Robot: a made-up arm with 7 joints. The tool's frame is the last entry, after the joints.
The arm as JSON. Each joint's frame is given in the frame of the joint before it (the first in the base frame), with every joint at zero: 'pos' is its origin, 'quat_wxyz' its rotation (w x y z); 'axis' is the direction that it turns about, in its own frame. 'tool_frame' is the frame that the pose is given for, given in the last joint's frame.
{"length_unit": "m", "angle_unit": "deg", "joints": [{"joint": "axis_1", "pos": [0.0, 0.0, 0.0], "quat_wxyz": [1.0, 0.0, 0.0, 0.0], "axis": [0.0, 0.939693, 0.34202]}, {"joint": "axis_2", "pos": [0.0, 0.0, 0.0], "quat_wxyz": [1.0, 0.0, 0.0, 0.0], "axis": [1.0, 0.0, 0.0]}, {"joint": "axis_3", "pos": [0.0, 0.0, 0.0], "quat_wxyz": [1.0, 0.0, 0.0, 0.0], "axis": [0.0, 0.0, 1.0]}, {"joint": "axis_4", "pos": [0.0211, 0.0, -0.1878], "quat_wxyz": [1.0, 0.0, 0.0, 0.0], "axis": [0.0, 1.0, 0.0]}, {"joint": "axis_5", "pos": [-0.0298, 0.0, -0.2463], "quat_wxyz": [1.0, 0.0, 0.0, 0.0], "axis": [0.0, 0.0, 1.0]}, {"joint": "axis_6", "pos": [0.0, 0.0, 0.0], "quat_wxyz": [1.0, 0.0, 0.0, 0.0], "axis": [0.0, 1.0, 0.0]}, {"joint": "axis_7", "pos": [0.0, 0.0, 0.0], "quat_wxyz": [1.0, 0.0, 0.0, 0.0], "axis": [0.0, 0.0, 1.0]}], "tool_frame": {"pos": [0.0, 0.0, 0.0], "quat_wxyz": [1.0, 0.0, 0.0, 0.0]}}
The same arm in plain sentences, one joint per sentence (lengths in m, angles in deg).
The arm has seven revolute joints in a row. What follows holds with every joint at zero, and every direction is one of the base frame's.
Joint 1 sits at the same point as the base frame's origin and rotates about the direction (0, 0.9397, 0.342).
Joint 2 sits at the same point as joint 1 and rotates about +x.
Joint 3 sits at the same point as joint 2 and rotates about +z.
Joint 4 sits 0.0211 m along +x and 0.1878 m along -z from joint 3 and rotates about +y.
Joint 5 sits 0.0298 m along -x and 0.2463 m along -z from joint 4 and rotates about +z.
Joint 6 sits at the same point as joint 5 and rotates about +y.
Joint 7 sits at the same point as joint 6 and rotates about +z.
The tool frame, which is the frame that the pose is given for, sits at the same point as joint 7; its axes are parallel to the base frame's.

